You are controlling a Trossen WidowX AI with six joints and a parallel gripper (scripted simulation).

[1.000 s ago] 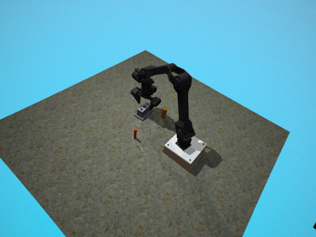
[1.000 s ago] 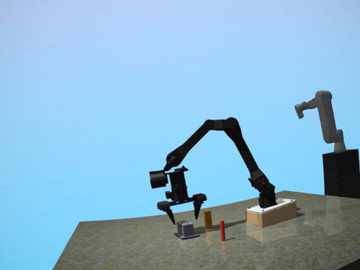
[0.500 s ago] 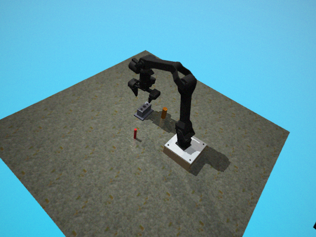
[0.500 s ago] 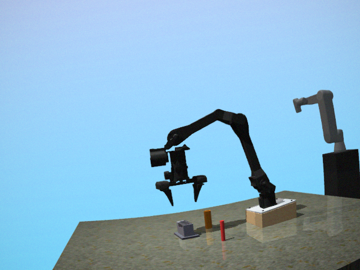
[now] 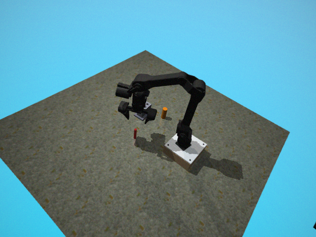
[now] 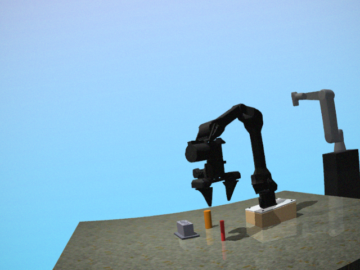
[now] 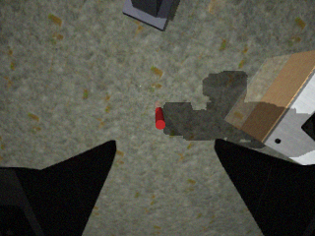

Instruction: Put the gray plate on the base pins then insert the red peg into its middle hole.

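Now: gripper tip 10 cm above the red peg and 1 cm to the right of it. From my gripper tip the other things lie so: gray plate (16 cm to the right, 12 cm ahead, 10 cm below); orange cylinder (24 cm to the right, 10 cm below, 2 cm ahead); gray base (16 cm to the right, 13 cm below, 12 cm ahead).
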